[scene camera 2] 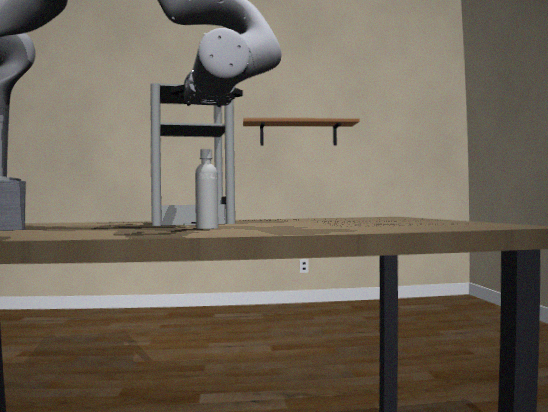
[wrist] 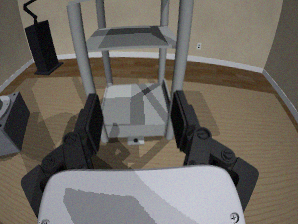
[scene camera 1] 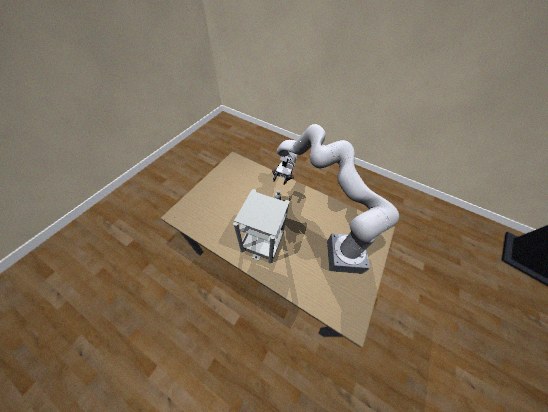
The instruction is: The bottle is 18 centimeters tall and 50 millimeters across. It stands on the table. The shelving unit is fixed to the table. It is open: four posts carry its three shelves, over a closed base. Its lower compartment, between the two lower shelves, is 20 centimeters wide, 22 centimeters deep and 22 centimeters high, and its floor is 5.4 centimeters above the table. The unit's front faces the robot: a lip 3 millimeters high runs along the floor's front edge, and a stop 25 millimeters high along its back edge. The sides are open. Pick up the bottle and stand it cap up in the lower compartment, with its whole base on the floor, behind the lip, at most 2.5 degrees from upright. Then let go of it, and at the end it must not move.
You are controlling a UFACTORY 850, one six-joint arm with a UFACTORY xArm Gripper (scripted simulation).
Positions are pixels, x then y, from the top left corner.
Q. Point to a grey shelving unit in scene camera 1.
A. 262, 218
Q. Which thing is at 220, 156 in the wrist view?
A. My gripper.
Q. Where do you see a grey shelving unit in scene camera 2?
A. At 160, 93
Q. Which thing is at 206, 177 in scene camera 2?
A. A white bottle.
